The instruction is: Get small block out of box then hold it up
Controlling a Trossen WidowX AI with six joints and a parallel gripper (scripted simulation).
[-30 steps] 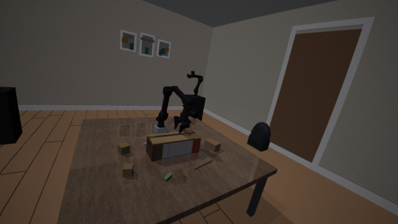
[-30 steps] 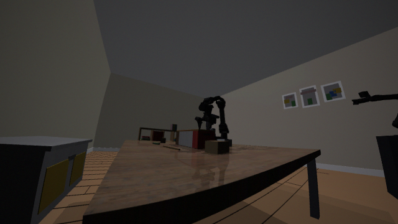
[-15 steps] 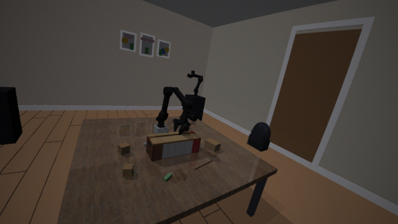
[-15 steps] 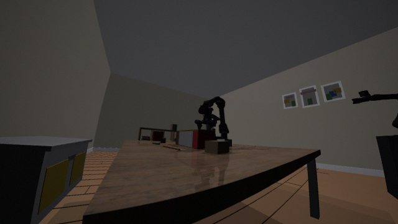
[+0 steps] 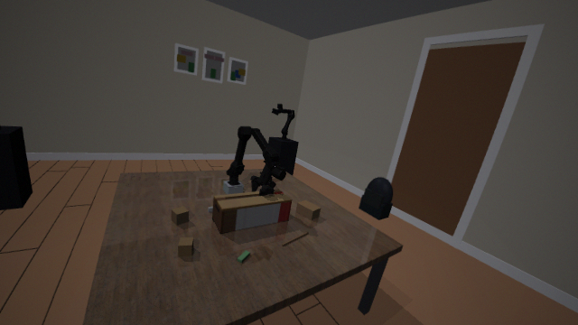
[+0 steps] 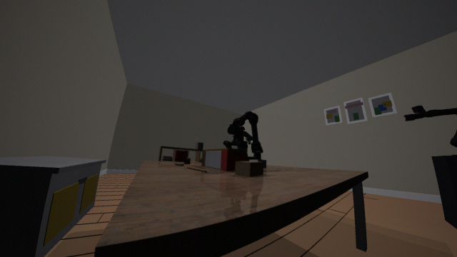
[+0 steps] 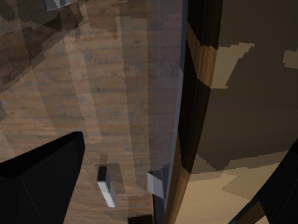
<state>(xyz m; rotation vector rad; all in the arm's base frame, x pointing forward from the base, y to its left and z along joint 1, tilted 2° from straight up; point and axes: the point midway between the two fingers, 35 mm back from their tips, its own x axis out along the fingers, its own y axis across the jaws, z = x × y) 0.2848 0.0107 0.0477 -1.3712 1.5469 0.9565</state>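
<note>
Right now the blue block is 4 cm ahead of my gripper tip and 4 cm to the right of it. The rest, counted from my gripper tip: box: 3 cm ahead, 5 cm to the right, 3 cm below; green piece: 31 cm ahead, 23 cm to the right, 8 cm below; thin stick: 31 cm ahead, 5 cm to the left, 8 cm below.
</note>
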